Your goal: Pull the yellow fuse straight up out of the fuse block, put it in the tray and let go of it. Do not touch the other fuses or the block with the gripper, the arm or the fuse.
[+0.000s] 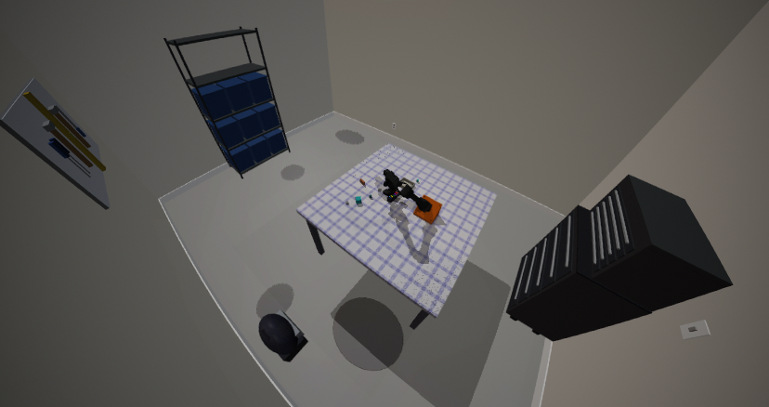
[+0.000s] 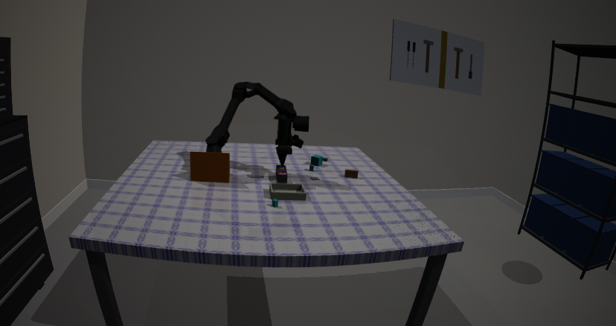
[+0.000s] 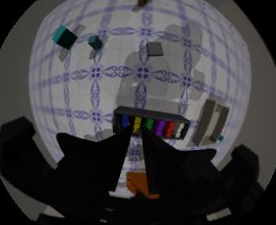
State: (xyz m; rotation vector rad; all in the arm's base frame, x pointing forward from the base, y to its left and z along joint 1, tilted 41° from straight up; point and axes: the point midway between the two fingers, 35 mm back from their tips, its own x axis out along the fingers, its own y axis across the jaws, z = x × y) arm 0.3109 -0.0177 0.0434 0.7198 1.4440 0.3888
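Now: gripper tip 3 cm above the yellow fuse. Also, from my gripper tip: small grey piece: 14 cm ahead, 4 cm to the right, 5 cm below; then grey tray: 3 cm behind, 23 cm to the right, 5 cm below; then teal cube: 22 cm ahead, 18 cm to the left, 3 cm below.
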